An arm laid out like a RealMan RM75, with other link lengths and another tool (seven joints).
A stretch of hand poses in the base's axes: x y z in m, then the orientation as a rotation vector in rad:
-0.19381, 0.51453, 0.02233, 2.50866, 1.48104, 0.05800
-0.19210, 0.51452, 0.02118, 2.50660, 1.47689, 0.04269
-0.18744, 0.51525, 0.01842, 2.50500, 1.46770, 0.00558
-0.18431, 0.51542, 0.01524, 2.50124, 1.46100, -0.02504
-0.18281, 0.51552, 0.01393, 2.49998, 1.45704, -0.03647
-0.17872, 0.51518, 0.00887, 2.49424, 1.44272, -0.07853
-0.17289, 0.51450, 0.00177, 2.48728, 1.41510, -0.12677
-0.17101, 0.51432, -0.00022, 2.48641, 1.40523, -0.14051
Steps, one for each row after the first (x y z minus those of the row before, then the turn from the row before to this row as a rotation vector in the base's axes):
0.00171, -0.00001, -0.00115, -0.00868, 0.00665, -0.00298
0.00466, 0.00073, -0.00276, -0.01786, 0.01801, -0.00785
0.00313, 0.00017, -0.00318, -0.01600, 0.01439, -0.00515
0.00150, 0.00010, -0.00131, -0.00640, 0.00502, -0.00283
0.00409, -0.00034, -0.00506, -0.02401, 0.01843, -0.00992
0.00583, -0.00068, -0.00710, -0.03192, 0.01806, -0.01786
0.00188, -0.00018, -0.00199, -0.00895, 0.00504, -0.00670

